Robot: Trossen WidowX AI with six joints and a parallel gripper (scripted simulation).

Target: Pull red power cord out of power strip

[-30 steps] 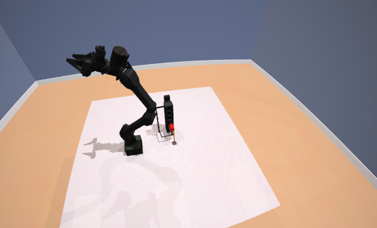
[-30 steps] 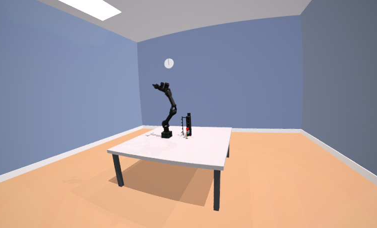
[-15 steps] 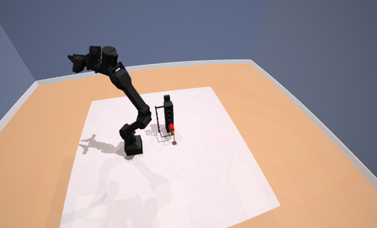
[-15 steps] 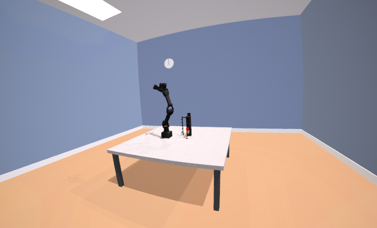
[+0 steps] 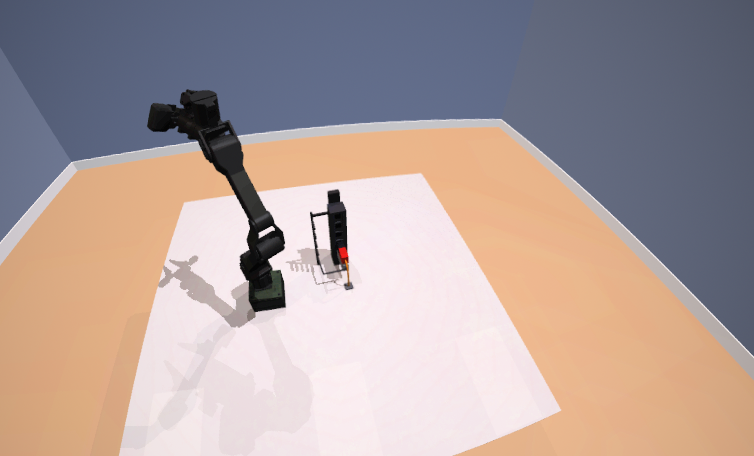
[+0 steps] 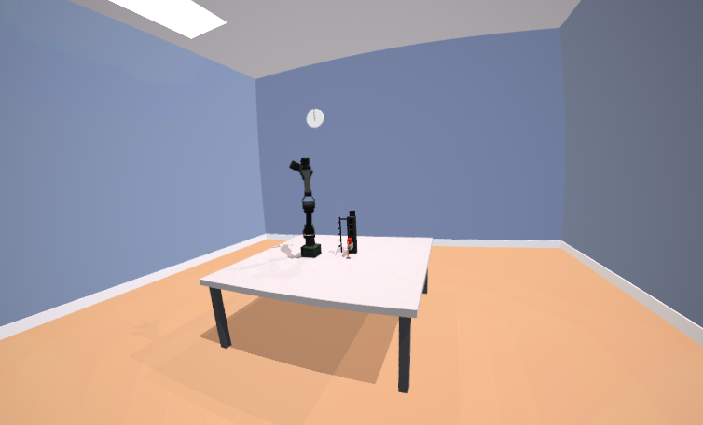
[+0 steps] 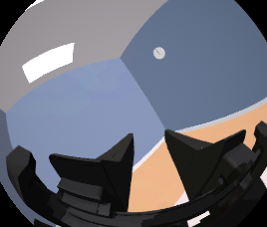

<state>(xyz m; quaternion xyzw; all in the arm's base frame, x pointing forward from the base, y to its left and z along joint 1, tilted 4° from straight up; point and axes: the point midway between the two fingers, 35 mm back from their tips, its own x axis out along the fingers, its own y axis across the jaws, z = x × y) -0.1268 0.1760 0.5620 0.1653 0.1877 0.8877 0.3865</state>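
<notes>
Right now the red plug is 42 cm ahead of my gripper tip, 15 cm to the right of it and 54 cm below it.
</notes>
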